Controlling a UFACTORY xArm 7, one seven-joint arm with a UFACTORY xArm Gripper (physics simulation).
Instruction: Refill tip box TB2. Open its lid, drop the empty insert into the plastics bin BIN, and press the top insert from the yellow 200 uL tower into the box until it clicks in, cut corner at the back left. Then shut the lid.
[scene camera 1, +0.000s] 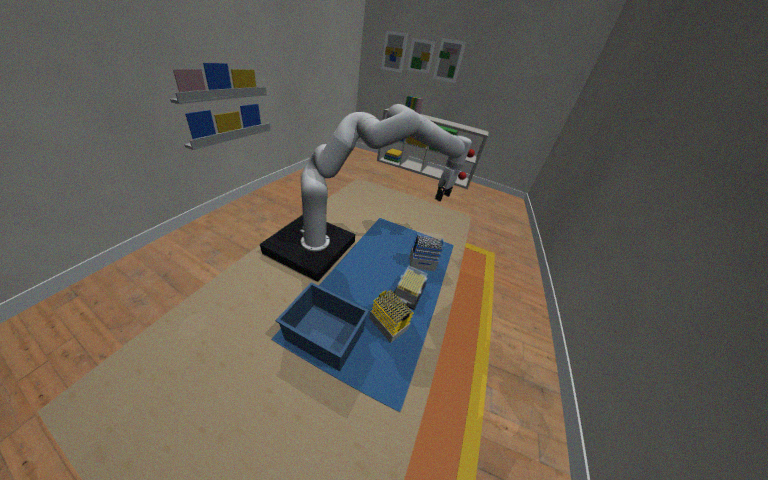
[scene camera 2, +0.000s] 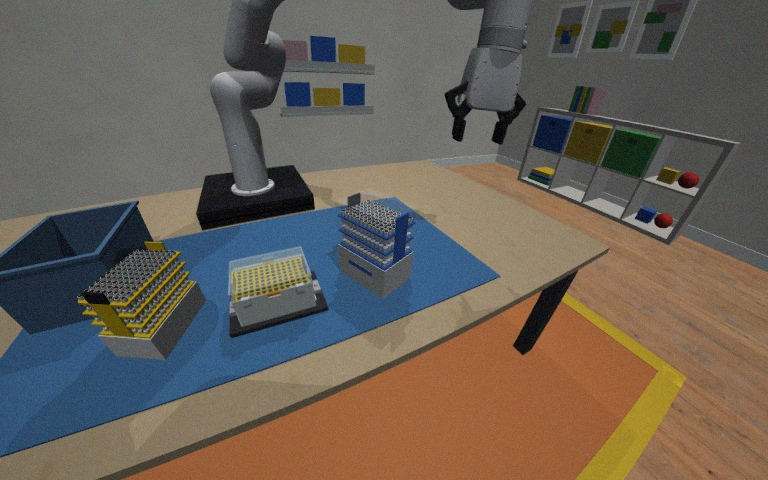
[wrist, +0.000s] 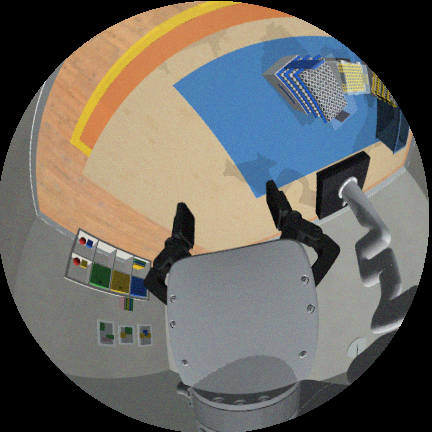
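Observation:
The tip box stands on a dark base on the blue mat, its clear lid shut over a yellow insert. The yellow tower holds several stacked yellow inserts with tips. In scene camera 2 it stands left of the box, between the box and the bin. The dark blue bin is open-topped. My gripper is open and empty, high above the table, beyond the blue tower and away from the box.
A blue tower stands on the blue mat, on the other side of the box from the yellow tower. The arm's black base is behind the mat. A shelf unit stands beyond the table.

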